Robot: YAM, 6 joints.
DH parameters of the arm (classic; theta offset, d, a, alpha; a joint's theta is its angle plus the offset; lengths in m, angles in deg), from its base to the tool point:
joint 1: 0 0.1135 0.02 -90
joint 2: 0 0 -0.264 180
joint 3: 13.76 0 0.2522 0
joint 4: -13.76 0 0.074 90
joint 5: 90 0 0 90
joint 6: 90 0.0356 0 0
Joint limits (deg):
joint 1: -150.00..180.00
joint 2: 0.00..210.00
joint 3: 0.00..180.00
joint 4: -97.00..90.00
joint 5: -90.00..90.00
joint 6: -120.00..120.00
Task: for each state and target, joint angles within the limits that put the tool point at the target. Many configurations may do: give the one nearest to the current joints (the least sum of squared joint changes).
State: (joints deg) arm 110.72 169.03 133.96 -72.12 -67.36 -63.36
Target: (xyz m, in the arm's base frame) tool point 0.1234 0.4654 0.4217
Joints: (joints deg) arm 71.32 135.50 162.06 -53.18 -64.62 -63.36
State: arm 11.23 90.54 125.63 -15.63 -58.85 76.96
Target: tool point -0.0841 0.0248 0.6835
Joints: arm 4.43 62.38 141.81 -11.73 -61.31 76.96
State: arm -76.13 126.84 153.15 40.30 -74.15 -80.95
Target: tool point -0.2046 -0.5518 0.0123
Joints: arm -113.64 172.95 130.66 33.42 -72.03 -80.95
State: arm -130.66 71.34 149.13 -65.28 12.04 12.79
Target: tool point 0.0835 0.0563 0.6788
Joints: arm -147.96 66.99 163.19 -45.03 5.53 12.79
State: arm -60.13 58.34 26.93 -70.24 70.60 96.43
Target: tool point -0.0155 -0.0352 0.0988
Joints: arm -57.28 59.16 3.59 -69.49 64.26 96.43
